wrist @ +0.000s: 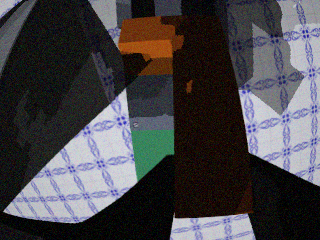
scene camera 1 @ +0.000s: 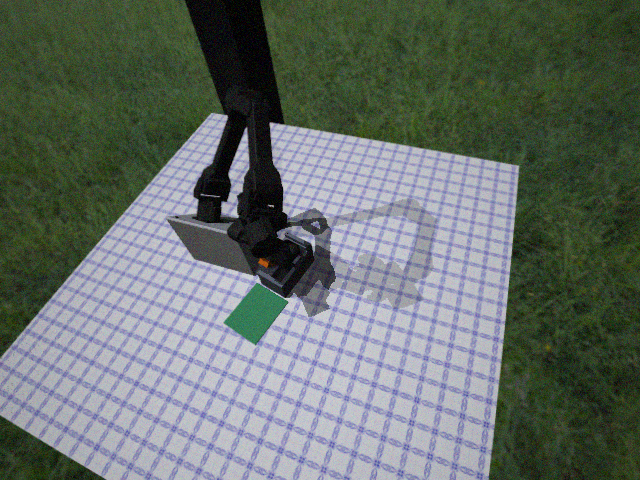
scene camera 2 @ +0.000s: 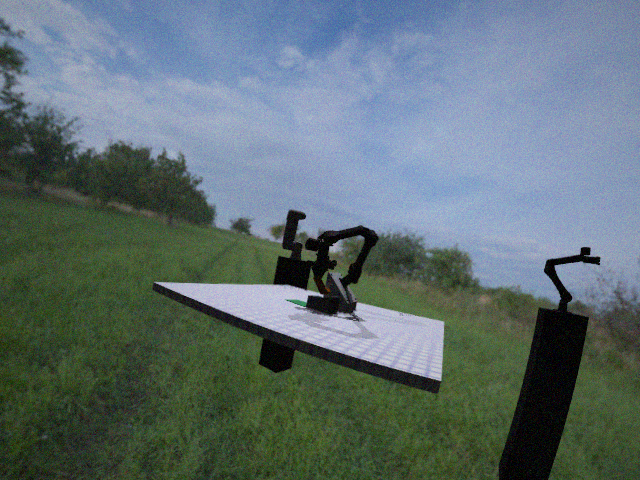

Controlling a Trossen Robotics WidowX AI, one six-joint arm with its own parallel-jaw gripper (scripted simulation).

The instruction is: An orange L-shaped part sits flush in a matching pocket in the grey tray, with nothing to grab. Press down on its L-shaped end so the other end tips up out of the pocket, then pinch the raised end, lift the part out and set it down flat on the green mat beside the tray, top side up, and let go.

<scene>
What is my gripper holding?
An orange L-shaped part.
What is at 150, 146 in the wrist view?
A green mat.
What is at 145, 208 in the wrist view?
My gripper.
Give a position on a green mat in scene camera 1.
253, 316
</scene>
